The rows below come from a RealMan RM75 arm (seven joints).
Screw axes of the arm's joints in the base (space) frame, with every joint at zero. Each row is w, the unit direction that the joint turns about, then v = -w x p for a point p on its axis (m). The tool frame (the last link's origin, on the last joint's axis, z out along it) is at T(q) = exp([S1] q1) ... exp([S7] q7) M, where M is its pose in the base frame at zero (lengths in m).
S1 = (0, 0, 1, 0.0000, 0.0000, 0.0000)
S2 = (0, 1, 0, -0.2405, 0.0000, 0.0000)
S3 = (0, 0, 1, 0.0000, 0.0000, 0.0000)
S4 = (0, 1, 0, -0.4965, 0.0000, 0.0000)
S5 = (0, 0, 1, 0.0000, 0.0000, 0.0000)
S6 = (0, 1, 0, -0.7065, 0.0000, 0.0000)
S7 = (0, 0, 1, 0.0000, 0.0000, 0.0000)
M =
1 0 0 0.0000
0 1 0 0.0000
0 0 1 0.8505
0 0 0 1
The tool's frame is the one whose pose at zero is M.
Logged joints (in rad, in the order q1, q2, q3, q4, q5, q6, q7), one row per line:
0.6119 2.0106 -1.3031 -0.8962 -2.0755 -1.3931 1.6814
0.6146 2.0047 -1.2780 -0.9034 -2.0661 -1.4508 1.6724
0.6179 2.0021 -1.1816 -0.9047 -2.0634 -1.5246 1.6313
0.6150 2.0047 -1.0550 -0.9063 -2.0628 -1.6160 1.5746
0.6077 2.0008 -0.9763 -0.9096 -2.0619 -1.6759 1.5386
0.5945 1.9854 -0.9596 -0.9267 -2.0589 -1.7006 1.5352
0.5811 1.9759 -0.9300 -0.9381 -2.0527 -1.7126 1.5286
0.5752 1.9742 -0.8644 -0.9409 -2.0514 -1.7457 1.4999
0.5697 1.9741 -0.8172 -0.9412 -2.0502 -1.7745 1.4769
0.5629 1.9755 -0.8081 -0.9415 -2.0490 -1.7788 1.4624
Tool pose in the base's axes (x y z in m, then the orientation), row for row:
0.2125 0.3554 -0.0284 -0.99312 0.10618 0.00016 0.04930
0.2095 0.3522 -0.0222 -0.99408 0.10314 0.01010 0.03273
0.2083 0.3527 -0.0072 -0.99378 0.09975 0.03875 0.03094
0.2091 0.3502 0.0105 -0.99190 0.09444 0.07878 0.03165
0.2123 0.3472 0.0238 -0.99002 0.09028 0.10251 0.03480
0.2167 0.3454 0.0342 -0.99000 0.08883 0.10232 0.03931
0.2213 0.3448 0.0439 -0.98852 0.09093 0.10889 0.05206
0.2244 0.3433 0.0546 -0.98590 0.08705 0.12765 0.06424
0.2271 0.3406 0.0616 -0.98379 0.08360 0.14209 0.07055
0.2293 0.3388 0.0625 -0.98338 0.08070 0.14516 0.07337
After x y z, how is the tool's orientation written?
As a quaternion, x y z w.
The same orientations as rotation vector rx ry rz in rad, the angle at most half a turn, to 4 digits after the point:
-3.0257 0.3235 0.0005
-3.0595 0.3174 0.0311
-3.0620 0.3073 0.1194
-3.0549 0.2909 0.2426
-3.0431 0.2775 0.3151
-3.0347 0.2723 0.3136
-3.0066 0.2766 0.3312
-2.9767 0.2628 0.3854
-2.9591 0.2515 0.4274
-2.9529 0.2423 0.4359

